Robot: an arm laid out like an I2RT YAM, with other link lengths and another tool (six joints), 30 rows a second.
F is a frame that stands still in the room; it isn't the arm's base.
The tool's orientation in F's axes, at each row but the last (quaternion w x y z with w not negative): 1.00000 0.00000 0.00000 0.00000; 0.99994 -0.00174 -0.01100 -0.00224; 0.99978 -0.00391 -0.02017 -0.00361; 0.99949 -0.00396 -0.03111 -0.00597; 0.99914 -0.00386 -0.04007 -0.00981; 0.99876 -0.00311 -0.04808 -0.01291; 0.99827 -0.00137 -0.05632 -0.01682; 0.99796 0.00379 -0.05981 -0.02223; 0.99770 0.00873 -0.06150 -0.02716; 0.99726 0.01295 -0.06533 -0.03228; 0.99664 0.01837 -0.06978 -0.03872; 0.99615 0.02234 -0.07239 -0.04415; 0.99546 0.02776 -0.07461 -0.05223
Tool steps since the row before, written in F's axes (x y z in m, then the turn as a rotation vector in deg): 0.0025 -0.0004 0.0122 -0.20 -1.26 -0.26; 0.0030 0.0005 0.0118 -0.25 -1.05 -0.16; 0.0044 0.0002 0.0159 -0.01 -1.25 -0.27; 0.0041 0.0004 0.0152 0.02 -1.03 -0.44; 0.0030 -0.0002 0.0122 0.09 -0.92 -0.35; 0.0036 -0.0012 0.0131 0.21 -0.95 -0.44; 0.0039 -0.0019 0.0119 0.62 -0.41 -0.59; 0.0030 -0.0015 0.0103 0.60 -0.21 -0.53; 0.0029 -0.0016 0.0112 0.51 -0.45 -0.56; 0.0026 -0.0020 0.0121 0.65 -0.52 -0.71; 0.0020 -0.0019 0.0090 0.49 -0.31 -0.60; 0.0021 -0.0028 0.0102 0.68 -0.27 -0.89; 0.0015 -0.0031 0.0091 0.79 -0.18 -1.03
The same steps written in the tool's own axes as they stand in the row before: 0.0025 -0.0004 0.0122 -0.20 -1.26 -0.26; 0.0033 0.0005 0.0117 -0.25 -1.05 -0.16; 0.0050 0.0001 0.0157 -0.01 -1.25 -0.28; 0.0050 0.0003 0.0149 0.00 -1.03 -0.45; 0.0040 -0.0002 0.0119 0.08 -0.92 -0.36; 0.0049 -0.0012 0.0127 0.19 -0.94 -0.47; 0.0053 -0.0018 0.0114 0.56 -0.39 -0.66; 0.0043 -0.0013 0.0099 0.54 -0.19 -0.60; 0.0043 -0.0012 0.0108 0.46 -0.43 -0.61; 0.0043 -0.0015 0.0117 0.59 -0.50 -0.78; 0.0034 -0.0014 0.0087 0.43 -0.30 -0.65; 0.0038 -0.0021 0.0099 0.57 -0.26 -0.97; 0.0031 -0.0024 0.0089 0.65 -0.16 -1.13
